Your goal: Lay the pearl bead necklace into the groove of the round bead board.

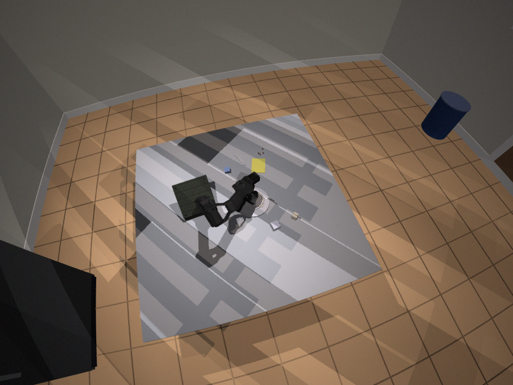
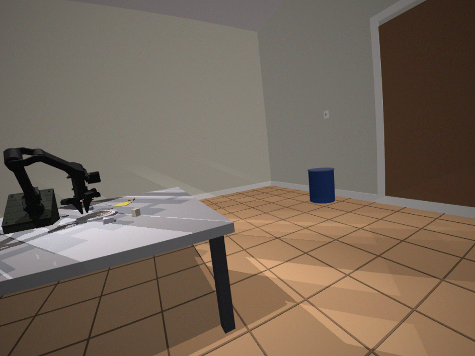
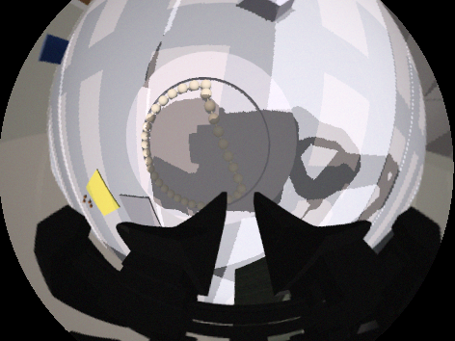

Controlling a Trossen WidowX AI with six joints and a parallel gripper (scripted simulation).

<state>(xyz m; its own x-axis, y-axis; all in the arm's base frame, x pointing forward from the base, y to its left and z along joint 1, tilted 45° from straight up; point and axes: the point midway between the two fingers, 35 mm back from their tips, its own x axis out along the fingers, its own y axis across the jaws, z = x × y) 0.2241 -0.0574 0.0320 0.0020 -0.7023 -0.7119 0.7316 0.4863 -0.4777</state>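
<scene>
Now: the round bead board 60 mm ahead of my gripper tip and 20 mm below it. Round my gripper tip: grey card (180 mm to the left, 70 mm ahead, 30 mm below); then blue block (280 mm to the left, 20 mm below, 20 mm behind); then white block (190 mm to the right, 120 mm ahead, 20 mm below).
</scene>
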